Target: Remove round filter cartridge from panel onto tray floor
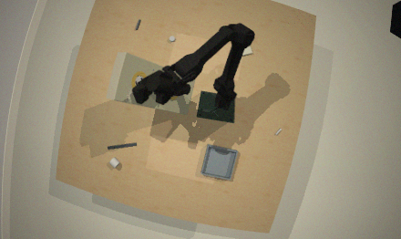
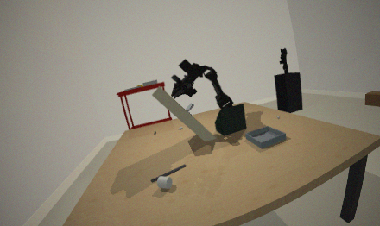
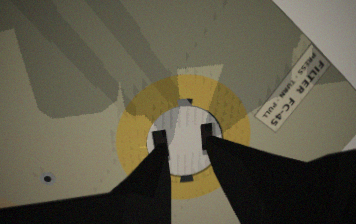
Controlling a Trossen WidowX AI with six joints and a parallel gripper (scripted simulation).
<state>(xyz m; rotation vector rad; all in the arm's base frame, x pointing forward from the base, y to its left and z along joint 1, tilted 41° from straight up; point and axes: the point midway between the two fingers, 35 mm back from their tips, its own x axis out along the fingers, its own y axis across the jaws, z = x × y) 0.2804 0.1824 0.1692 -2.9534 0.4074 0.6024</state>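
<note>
My gripper tip is now 20 mm short of the filter cartridge and 10 mm above it. Also, from my gripper tip: grey knob: 280 mm to the right, 280 mm below; then white block: 360 mm behind, 360 mm to the right, 280 mm below; then grey tray: 420 mm behind, 240 mm to the left, 270 mm below.
</note>
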